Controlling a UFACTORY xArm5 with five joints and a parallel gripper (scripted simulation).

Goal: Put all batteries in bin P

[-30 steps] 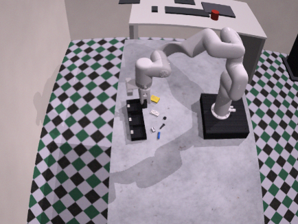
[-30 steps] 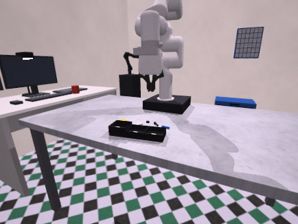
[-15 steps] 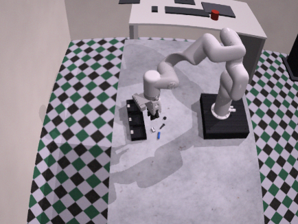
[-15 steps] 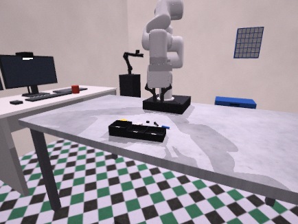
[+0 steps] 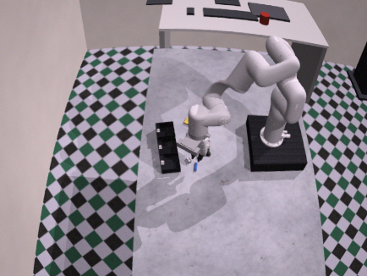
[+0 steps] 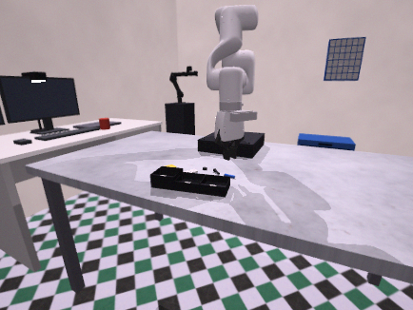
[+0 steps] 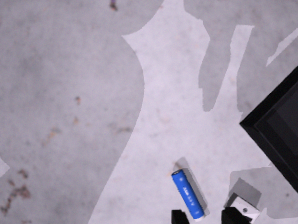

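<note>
Now: hand 90 mm above the blue battery. The rest, counted from my hand: white-and-grey item (80 mm below, 40 mm to the right, 30 mm ahead); black nut (120 mm to the right, 90 mm below, 30 mm behind); black bolt (90 mm below, 60 mm to the right, 20 mm behind).
</note>
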